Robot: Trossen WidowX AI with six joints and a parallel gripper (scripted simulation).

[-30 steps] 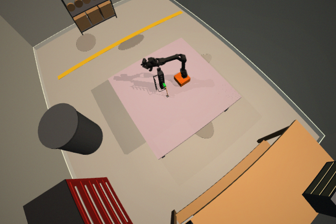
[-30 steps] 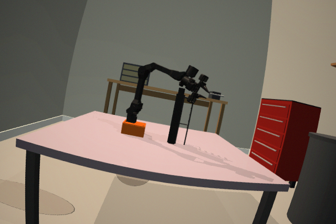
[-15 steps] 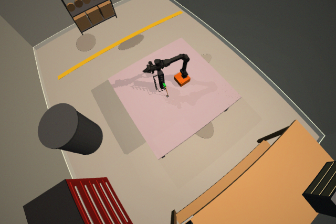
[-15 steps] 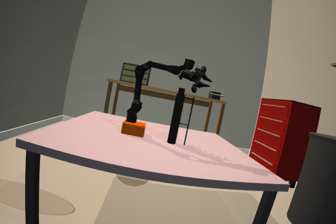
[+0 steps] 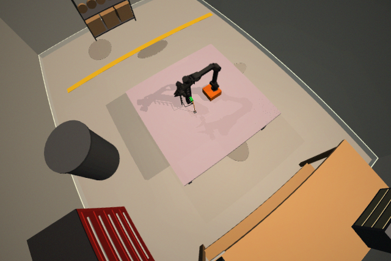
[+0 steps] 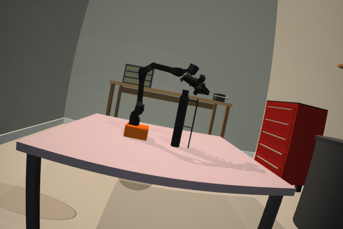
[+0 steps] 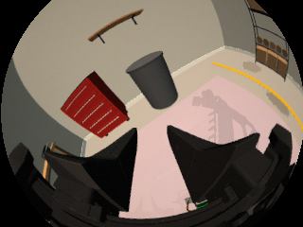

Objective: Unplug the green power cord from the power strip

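Now: the green plug 210 mm below my gripper tip, 160 mm behind it and 20 mm to the right of it.
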